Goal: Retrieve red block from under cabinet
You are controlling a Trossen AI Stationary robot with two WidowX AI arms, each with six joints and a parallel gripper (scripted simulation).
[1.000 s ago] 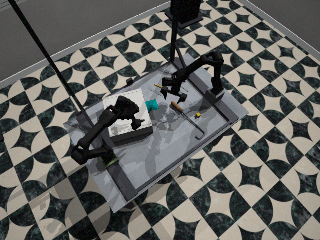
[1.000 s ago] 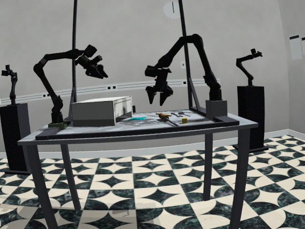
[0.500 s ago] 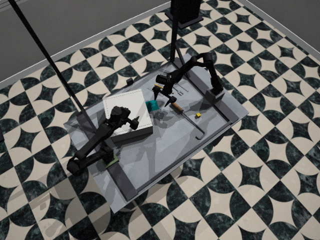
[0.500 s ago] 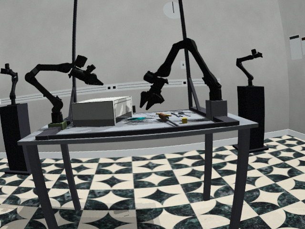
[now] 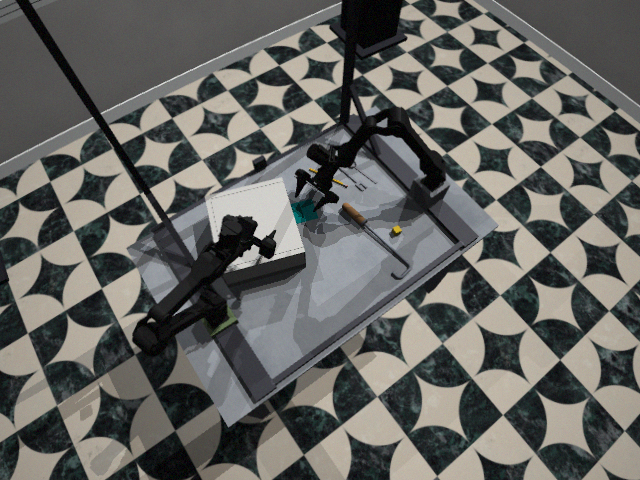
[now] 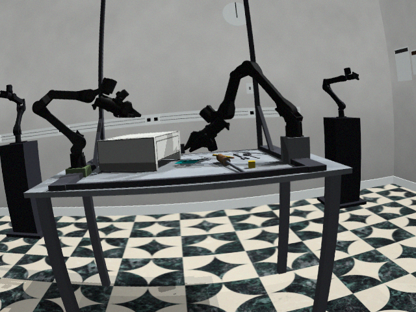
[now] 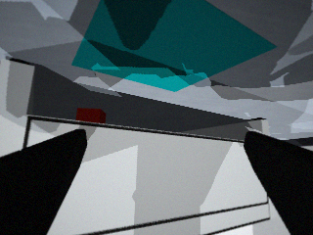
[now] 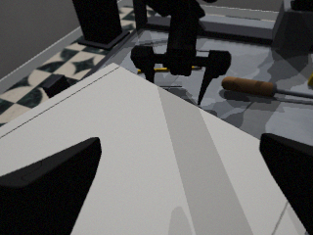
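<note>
My left hand is 70 mm above the teal square and 30 mm to the left of it. Round my left hand: yellow pencil (140 mm to the left, 70 mm below, 70 mm behind); wooden-handled tool (260 mm ahead, 110 mm to the left, 60 mm below); red block (200 mm to the right, 50 mm below, 40 mm behind).
</note>
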